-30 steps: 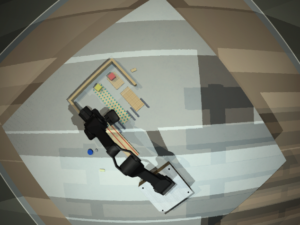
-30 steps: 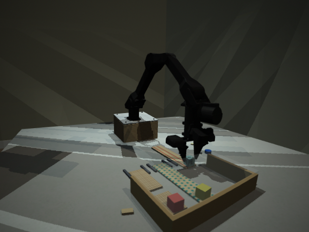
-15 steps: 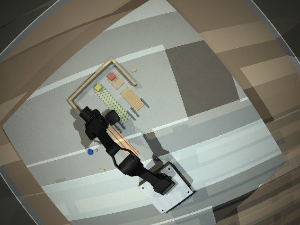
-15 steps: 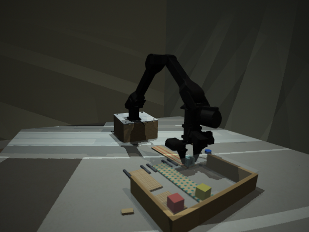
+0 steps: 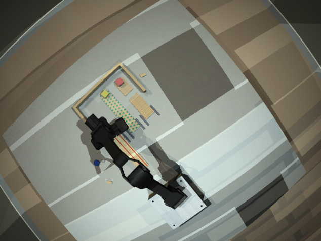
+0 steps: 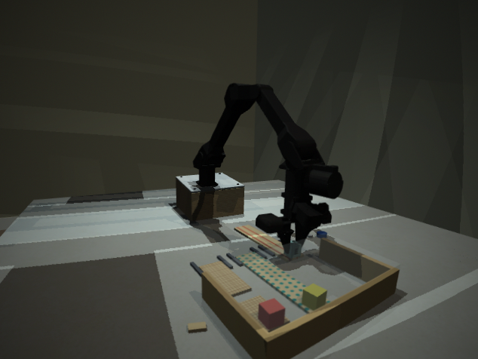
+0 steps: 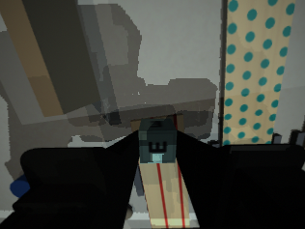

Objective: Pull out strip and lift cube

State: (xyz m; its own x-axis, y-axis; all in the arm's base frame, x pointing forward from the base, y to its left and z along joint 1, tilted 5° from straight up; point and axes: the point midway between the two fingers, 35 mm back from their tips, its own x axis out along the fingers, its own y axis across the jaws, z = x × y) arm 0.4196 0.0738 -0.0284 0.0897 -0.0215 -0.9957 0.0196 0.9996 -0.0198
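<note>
My gripper tip is 12 cm past the beige pebble, 5 cm to the right of it and 1 cm above it. Round my gripper tip: labelled cube 1 cm above; blue disc 7 cm behind, 16 cm to the left, 1 cm below.
</note>
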